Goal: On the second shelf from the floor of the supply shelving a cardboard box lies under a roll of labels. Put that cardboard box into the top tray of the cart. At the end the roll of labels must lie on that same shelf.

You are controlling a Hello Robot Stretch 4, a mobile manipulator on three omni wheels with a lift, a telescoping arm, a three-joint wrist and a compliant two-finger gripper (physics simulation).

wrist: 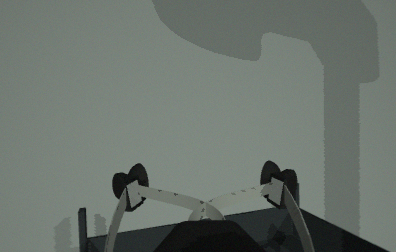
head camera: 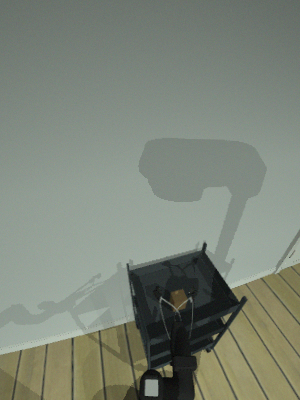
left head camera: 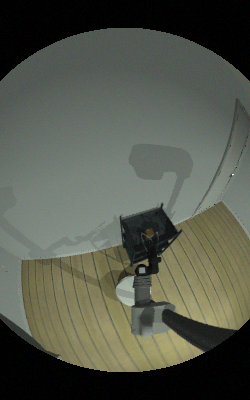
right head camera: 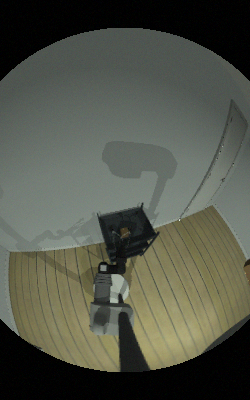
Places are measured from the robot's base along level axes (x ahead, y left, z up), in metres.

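Pixels of known places: gripper, fingertip midpoint: (wrist: pixel 204 177) (head camera: pixel 174 287) (left head camera: pixel 148 226) (right head camera: pixel 120 225); robot's base at its link origin: (left head camera: pixel 132 289) (right head camera: pixel 111 287).
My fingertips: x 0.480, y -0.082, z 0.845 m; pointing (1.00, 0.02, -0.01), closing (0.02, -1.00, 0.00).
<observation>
Ahead of a thing's pixels: the offset from my fingertips to its top centre. "spot": to the spot under its first point.
The brown cardboard box @(0.026 m ahead, 0.031 m right, 0.121 m down) (head camera: pixel 178 298) (left head camera: pixel 148 233) (right head camera: pixel 124 231) is in the top tray of the dark cart (head camera: pixel 222 279) (left head camera: pixel 171 220) (right head camera: pixel 149 220) (wrist: pixel 250 226), below and between the fingers as the head camera sees them. My gripper (head camera: pixel 176 293) (wrist: pixel 204 177) is open over the tray, its fingertips wide apart with no box between them in the wrist view. The tips partly overlap the box's sides in the head view, so any contact is hard to tell. The supply shelving and the roll of labels do not show.
A grey wall (head camera: pixel 100 150) stands close behind the cart and carries the robot's shadows. A door (left head camera: pixel 227 155) is at the right. The cart's corner posts @(spot: 0.307 m ahead, 0.200 m right, 0.120 m down) (head camera: pixel 204 247) rise above its tray. Part of a brown object (right head camera: pixel 247 270) shows at the right edge.
</observation>
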